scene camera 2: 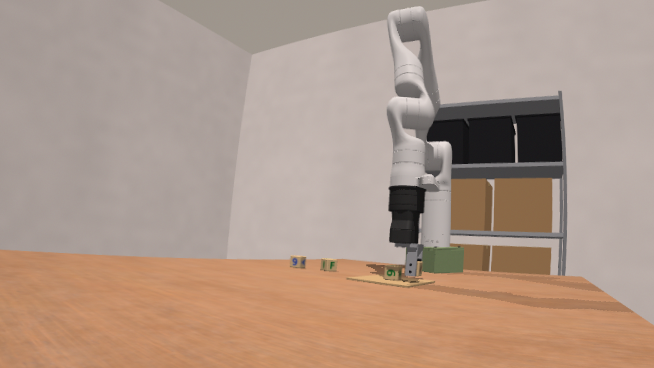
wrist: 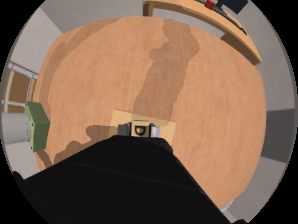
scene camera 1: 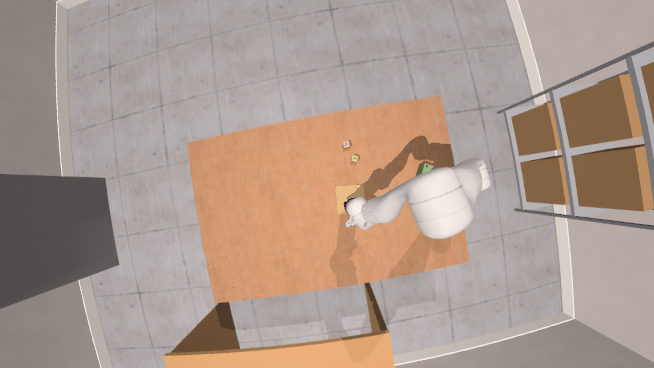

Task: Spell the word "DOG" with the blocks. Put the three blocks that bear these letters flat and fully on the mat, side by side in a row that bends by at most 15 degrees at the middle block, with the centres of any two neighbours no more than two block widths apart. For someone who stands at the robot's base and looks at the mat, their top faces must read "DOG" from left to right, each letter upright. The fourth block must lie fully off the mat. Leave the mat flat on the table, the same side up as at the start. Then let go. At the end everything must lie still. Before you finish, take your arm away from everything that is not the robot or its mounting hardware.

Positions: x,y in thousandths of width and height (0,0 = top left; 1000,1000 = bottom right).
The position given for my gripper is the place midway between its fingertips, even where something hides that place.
Note:
In view: my gripper (scene camera 2: 631,749) and a tan mat (wrist: 398,525).
My gripper also shows in the wrist view (wrist: 475,574).

